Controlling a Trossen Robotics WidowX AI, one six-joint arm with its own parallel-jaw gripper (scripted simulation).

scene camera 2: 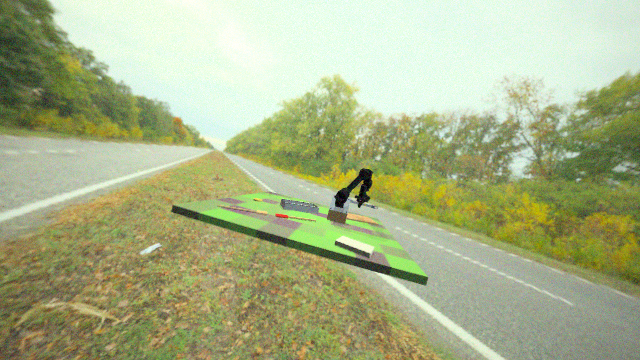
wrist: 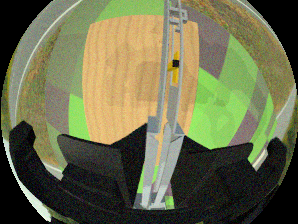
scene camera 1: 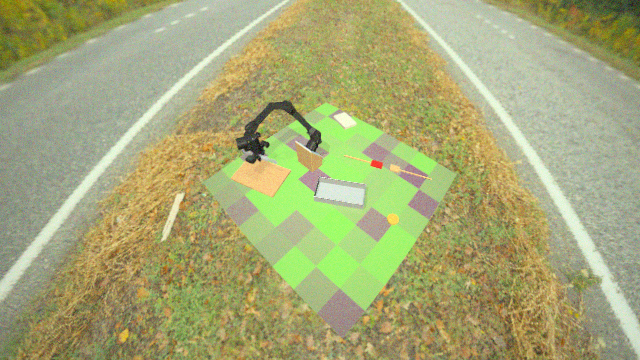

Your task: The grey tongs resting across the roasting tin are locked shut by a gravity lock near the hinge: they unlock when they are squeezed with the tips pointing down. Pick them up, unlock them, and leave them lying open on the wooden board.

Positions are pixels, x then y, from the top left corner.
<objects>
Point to a wooden board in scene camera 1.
At 265, 177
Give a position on a wooden board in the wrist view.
At 121, 71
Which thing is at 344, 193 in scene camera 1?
A roasting tin.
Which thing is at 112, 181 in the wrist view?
My gripper.
</objects>
